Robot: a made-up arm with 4 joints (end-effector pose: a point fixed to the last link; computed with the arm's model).
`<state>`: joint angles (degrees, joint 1 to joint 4).
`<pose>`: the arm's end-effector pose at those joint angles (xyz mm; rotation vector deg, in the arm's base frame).
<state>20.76 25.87 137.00 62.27</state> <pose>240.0 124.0 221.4 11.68 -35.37 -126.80</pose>
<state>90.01 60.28 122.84 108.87</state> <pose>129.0 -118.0 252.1 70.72 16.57 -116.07</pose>
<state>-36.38 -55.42 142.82 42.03</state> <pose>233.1 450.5 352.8 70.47 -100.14 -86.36</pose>
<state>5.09 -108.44 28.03 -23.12</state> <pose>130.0 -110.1 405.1 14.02 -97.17 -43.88</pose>
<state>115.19 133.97 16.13 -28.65</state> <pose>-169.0 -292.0 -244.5 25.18 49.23 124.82</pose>
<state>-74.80 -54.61 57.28 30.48</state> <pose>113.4 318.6 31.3 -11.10 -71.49 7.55</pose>
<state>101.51 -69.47 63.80 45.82</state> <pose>87.5 -384.0 79.5 -128.28 38.25 103.74</pose>
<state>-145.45 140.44 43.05 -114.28</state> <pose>3.1 319.6 -227.5 2.86 -113.87 49.88</pose>
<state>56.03 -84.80 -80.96 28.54</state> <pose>118.0 -598.9 246.2 6.87 -77.82 43.71</pose>
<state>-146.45 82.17 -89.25 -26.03</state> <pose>-125.0 40.6 254.6 -70.11 96.04 -19.83</pose>
